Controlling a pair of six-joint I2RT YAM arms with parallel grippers.
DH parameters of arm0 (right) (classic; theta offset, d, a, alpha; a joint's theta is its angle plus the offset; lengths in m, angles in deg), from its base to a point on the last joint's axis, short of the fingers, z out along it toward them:
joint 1: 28.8 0.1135 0.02 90
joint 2: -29.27 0 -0.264 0
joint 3: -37.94 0 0.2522 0
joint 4: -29.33 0 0.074 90
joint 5: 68.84 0 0 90
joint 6: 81.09 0.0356 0 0
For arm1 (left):
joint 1: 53.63 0.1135 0.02 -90
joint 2: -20.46 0 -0.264 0
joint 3: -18.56 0 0.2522 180
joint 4: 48.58 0 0.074 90
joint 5: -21.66 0 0 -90
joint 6: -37.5 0.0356 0 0
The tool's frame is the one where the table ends.
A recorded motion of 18 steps. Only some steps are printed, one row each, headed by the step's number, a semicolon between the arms.
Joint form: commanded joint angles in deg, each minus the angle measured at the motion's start. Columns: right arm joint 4, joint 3, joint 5, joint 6, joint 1, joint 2; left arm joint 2, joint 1, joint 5, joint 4, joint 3, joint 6.
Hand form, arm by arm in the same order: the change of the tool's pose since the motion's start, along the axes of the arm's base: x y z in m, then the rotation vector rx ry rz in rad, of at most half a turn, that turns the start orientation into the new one. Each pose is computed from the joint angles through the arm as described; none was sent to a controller.
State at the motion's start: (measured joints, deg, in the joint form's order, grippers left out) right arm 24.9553 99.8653 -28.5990 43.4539 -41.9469 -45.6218; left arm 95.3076 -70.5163 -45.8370 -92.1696 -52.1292 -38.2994
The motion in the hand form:
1: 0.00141 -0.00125 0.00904 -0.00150 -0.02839 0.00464; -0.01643 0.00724 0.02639 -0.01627 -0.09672 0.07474
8: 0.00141 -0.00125 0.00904 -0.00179 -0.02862 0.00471; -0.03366 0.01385 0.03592 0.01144 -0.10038 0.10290
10: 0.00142 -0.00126 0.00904 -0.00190 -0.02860 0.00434; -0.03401 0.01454 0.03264 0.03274 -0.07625 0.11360
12: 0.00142 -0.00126 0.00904 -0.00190 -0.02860 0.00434; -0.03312 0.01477 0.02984 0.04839 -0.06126 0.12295
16: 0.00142 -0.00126 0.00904 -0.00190 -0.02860 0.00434; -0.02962 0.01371 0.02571 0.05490 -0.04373 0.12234
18: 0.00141 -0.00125 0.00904 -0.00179 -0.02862 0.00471; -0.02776 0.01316 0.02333 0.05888 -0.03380 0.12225
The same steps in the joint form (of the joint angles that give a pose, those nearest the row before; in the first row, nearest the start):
1: 0.33 1.35 -0.55 0.22 -0.22 0.09; -6.27 0.02 -3.54 0.31 0.07 -2.64
8: 0.33 1.35 -0.55 0.20 -0.22 0.09; -10.32 0.02 -5.79 -4.02 0.09 -2.65
10: 0.33 1.35 -0.53 0.20 -0.22 0.09; -9.99 0.02 -6.73 -5.40 0.09 -2.62
12: 0.33 1.35 -0.53 0.20 -0.22 0.09; -9.53 0.02 -7.52 -6.01 0.11 -2.64
16: 0.33 1.35 -0.53 0.20 -0.22 0.09; -8.41 0.02 -7.52 -5.99 0.09 -2.64
18: 0.33 1.35 -0.55 0.20 -0.22 0.09; -7.80 0.02 -7.54 -5.99 0.09 -2.64

